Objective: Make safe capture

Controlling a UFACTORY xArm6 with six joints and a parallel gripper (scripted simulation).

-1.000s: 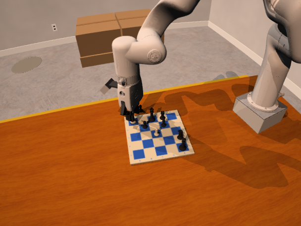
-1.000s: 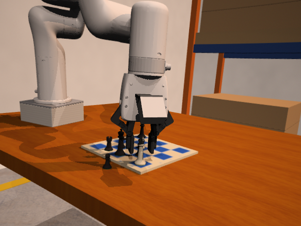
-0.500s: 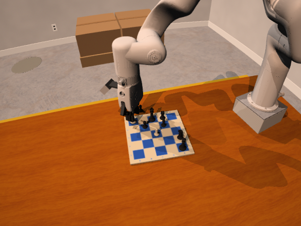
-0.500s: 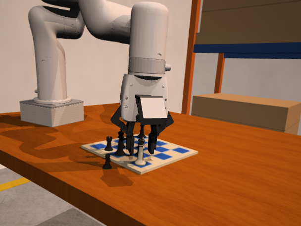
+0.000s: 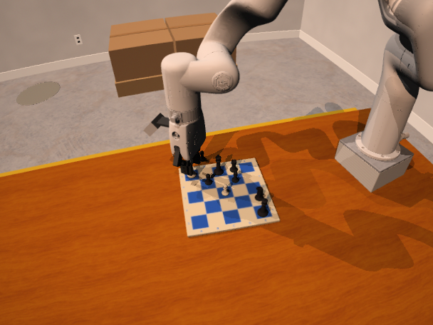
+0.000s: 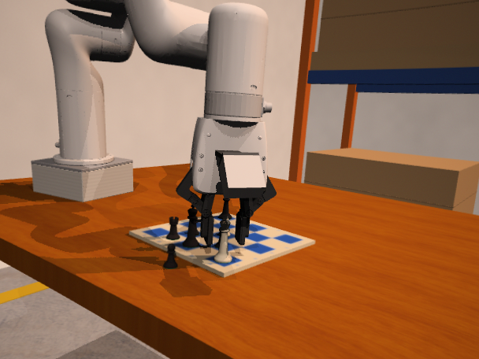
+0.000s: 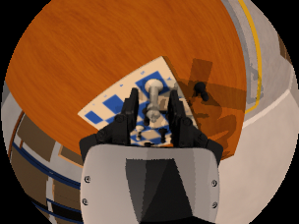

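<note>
Now: the tall white piece 10 mm below my hand. From my hand the other things lie so: white pawn: 90 mm to the left, 70 mm behind, 30 mm below; blue-and-cream chessboard: 90 mm to the left, 70 mm behind, 50 mm below; black tall piece: 70 mm behind, 10 mm to the left, 10 mm below.
</note>
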